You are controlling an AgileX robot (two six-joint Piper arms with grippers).
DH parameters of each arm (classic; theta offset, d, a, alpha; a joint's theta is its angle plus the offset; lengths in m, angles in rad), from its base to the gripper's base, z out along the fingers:
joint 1: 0 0.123 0 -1.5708
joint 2: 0.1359 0 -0.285 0
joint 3: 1.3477 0 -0.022 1.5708
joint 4: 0 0.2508 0 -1.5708
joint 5: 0 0 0.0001 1.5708
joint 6: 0 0.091 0 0
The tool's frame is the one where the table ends.
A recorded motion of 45 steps. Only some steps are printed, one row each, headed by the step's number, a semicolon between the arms.
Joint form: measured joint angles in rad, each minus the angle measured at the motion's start. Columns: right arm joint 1, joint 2, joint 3, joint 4, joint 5, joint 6; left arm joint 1, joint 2, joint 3, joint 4, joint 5, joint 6.
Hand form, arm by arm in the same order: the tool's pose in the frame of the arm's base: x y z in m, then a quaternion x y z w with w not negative. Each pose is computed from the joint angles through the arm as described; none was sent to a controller.
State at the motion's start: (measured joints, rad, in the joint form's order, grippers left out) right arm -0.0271 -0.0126 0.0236 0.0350 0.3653 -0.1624; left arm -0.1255 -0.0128 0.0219 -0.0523 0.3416 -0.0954
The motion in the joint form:
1: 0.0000 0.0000 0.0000 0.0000 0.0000 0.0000; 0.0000 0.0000 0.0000 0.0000 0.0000 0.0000
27: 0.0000 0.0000 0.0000 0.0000 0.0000 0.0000; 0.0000 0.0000 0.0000 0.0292 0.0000 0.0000
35: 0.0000 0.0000 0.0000 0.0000 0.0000 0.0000; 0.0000 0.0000 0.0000 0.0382 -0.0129 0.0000
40: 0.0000 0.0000 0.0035 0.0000 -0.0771 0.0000; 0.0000 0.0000 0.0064 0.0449 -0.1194 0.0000
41: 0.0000 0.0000 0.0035 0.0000 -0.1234 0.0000; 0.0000 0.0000 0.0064 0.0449 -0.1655 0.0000
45: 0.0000 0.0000 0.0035 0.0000 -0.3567 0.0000; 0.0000 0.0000 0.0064 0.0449 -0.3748 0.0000
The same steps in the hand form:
1: 0.0528 -0.0003 0.1731 -0.04484 0.80027 -0.04184 0.59650; 0.0527 -0.0083 0.1757 -0.00229 0.79372 -0.08881 0.60176
27: 0.0528 -0.0003 0.1731 -0.04484 0.80027 -0.04184 0.59650; 0.0528 -0.0074 0.1757 0.00566 0.79382 -0.07665 0.60327
35: 0.0528 -0.0003 0.1731 -0.04484 0.80027 -0.04184 0.59650; 0.0531 -0.0071 0.1768 0.00801 0.78988 -0.07344 0.60879
40: 0.0546 -0.0006 0.1787 -0.04273 0.77782 -0.04498 0.62541; 0.0552 -0.0071 0.1842 0.00921 0.75821 -0.07482 0.64764
41: 0.0554 -0.0007 0.1828 -0.04140 0.76316 -0.04690 0.64318; 0.0558 -0.0072 0.1883 0.00891 0.74298 -0.07667 0.66484
45: 0.0565 -0.0015 0.2039 -0.03440 0.68322 -0.05619 0.72724; 0.0558 -0.0070 0.2073 0.00750 0.66902 -0.08457 0.73838

